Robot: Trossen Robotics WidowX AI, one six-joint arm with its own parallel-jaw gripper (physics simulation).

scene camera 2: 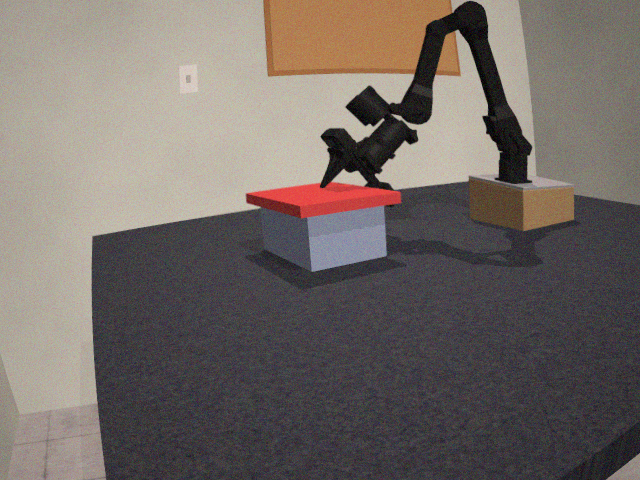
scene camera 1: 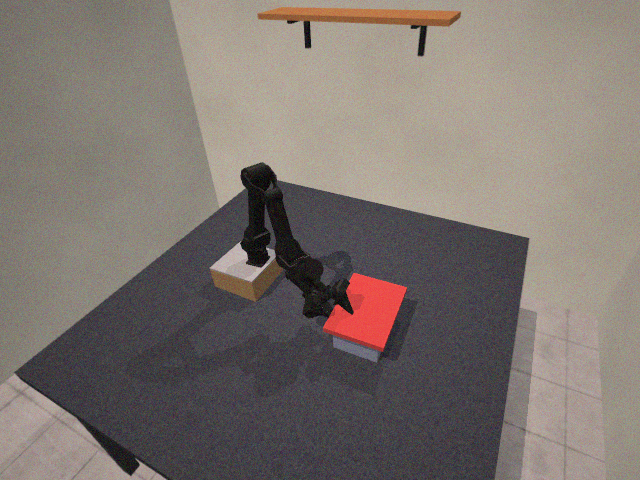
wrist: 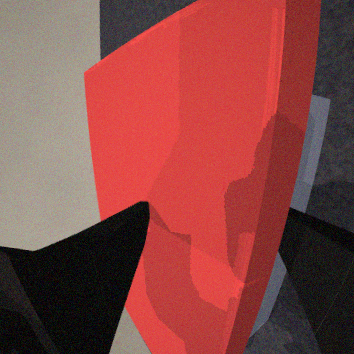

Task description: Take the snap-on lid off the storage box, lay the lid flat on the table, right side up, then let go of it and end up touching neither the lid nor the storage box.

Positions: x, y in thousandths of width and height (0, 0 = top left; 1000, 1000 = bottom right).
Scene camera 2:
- my gripper: 518, 416
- red lid: 476, 420
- blue-grey storage box: 493, 507
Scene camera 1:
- my gripper: 541, 661
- red lid: 588, 632
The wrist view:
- my gripper: 589, 595
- red lid: 575, 329
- blue-grey storage box: 900, 309
